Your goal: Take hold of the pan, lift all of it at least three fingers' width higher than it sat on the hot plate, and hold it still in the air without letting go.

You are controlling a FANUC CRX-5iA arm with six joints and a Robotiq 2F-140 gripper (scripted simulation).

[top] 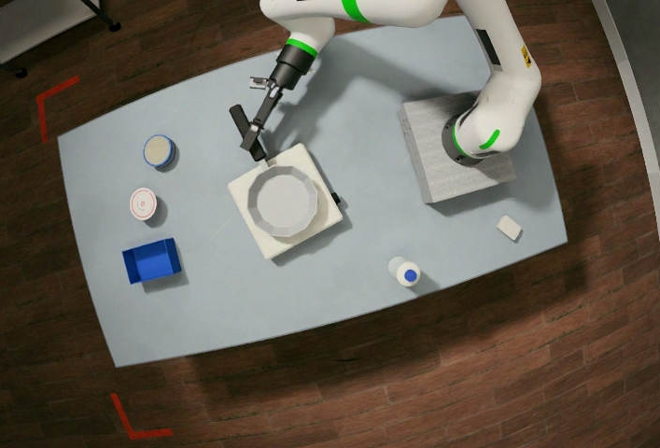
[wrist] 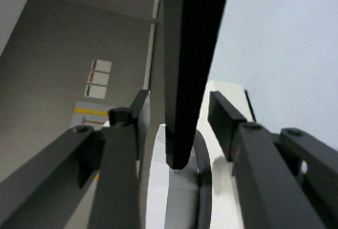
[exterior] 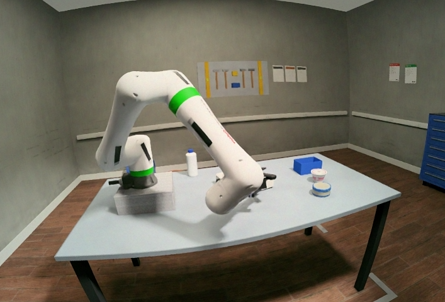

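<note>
My gripper is now 12 cm to the right of the grey pan, 2 cm past it and 2 cm above it. The rest, counted from my hand: white hot plate: 18 cm to the left, 9 cm below, 5 cm behind; then blue bin: 42 cm ahead, 22 cm to the left, 10 cm below; then white bottle: 46 cm to the left, 28 cm behind, 4 cm below.
</note>
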